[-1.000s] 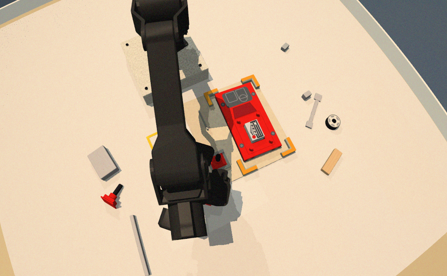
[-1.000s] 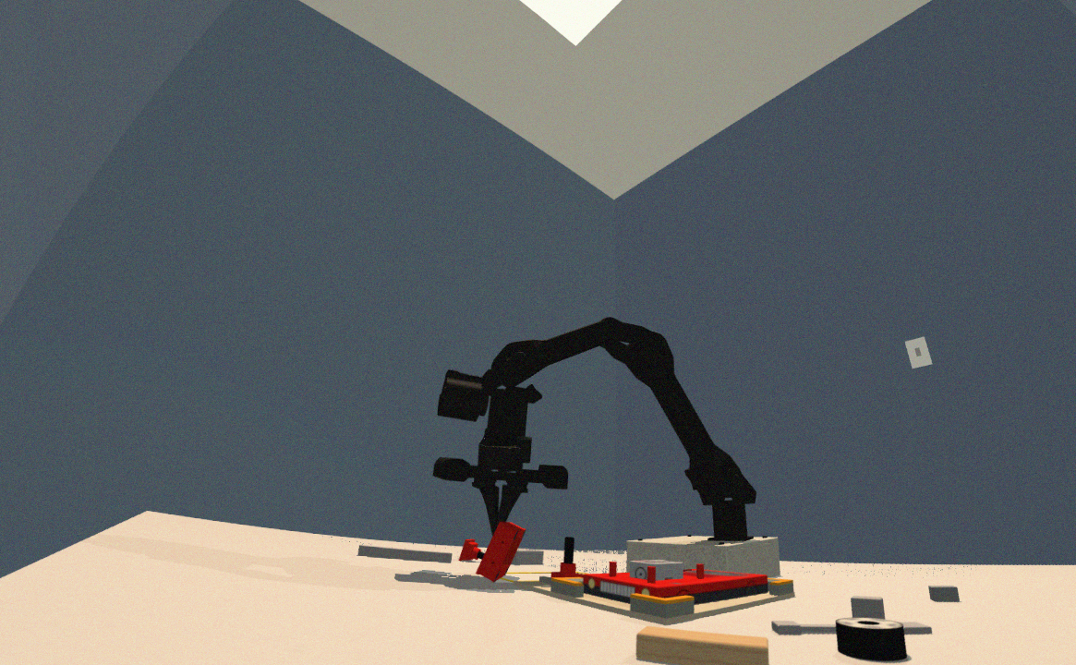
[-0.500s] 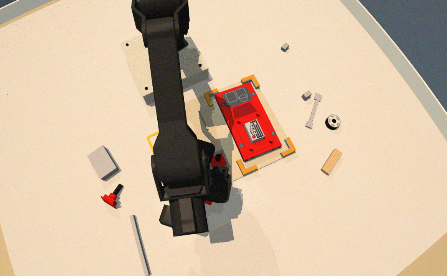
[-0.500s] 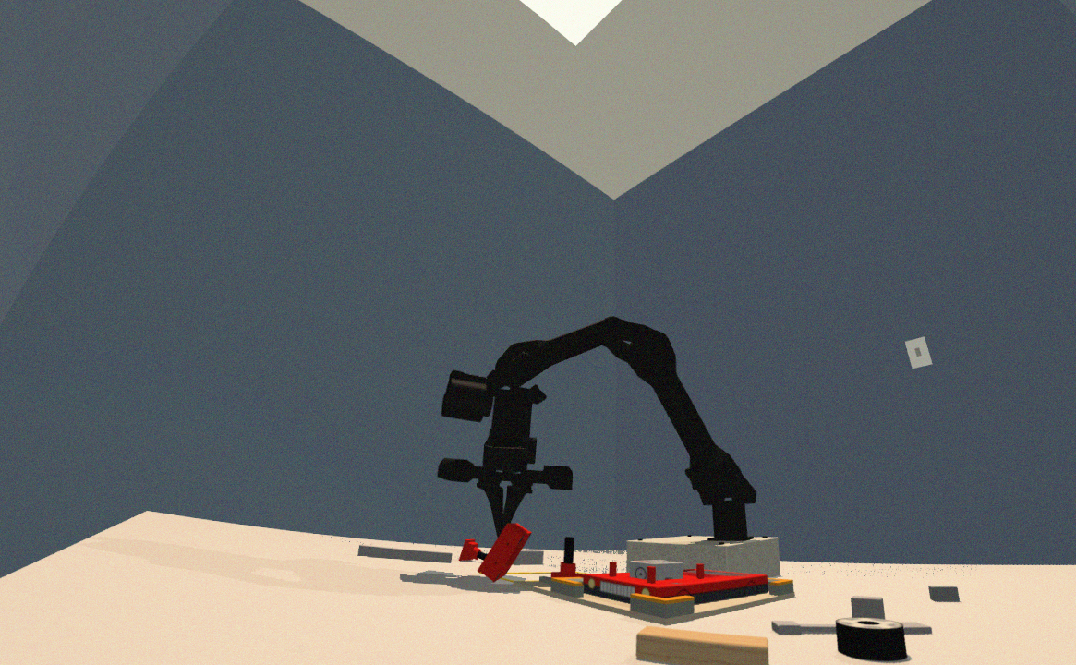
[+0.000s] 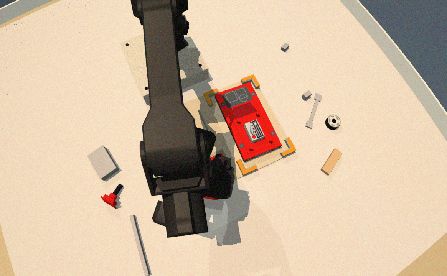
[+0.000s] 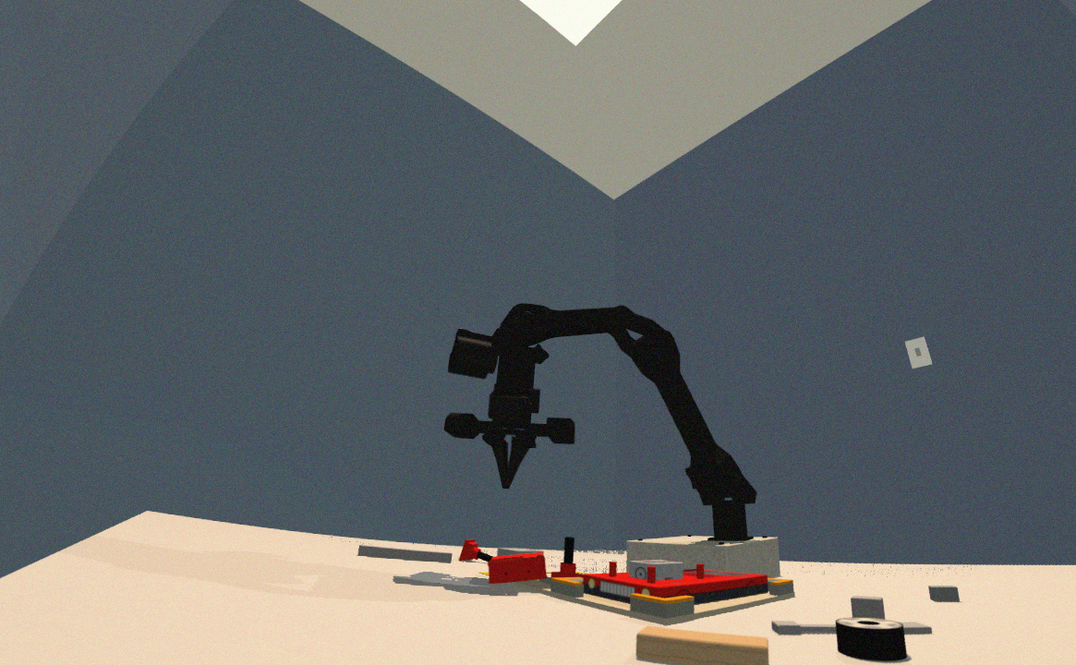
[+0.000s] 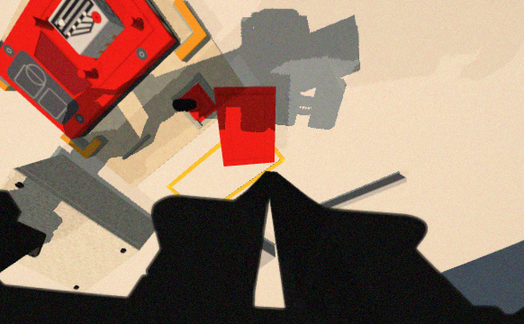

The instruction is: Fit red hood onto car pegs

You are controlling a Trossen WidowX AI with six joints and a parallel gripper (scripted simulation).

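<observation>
The red hood is 100 mm below my gripper tip and 30 mm to the left of it. The rest, counted from my gripper tip: grey engine block 220 mm to the left, 100 mm below, 20 mm behind; then red-based black knob 100 mm to the left, 90 mm below, 20 mm behind; then grey bar 180 mm to the right, 110 mm below, 20 mm ahead.
</observation>
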